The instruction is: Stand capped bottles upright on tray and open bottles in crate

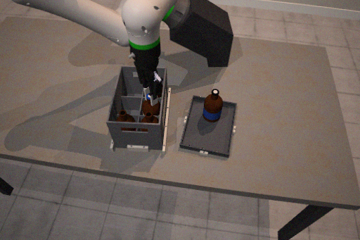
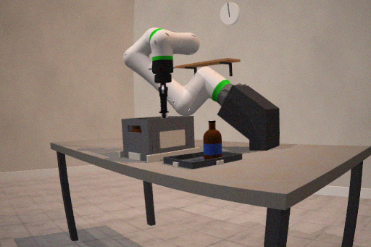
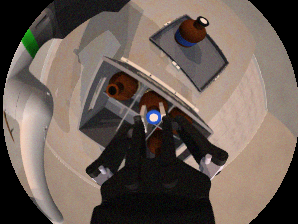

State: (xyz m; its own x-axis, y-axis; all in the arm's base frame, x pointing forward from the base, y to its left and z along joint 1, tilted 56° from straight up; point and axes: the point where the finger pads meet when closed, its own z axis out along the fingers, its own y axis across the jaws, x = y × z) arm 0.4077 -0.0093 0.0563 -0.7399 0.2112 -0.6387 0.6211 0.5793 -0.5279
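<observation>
The grey crate lies 8 cm below my hand and 4 cm to the right of it. The rest, counted from my hand: white-capped bottle 23 cm to the left, 8 cm below, 5 cm behind; then open bottle 9 cm behind, 7 cm below, 1 cm to the right; then dark tray 23 cm to the left, 15 cm below.
</observation>
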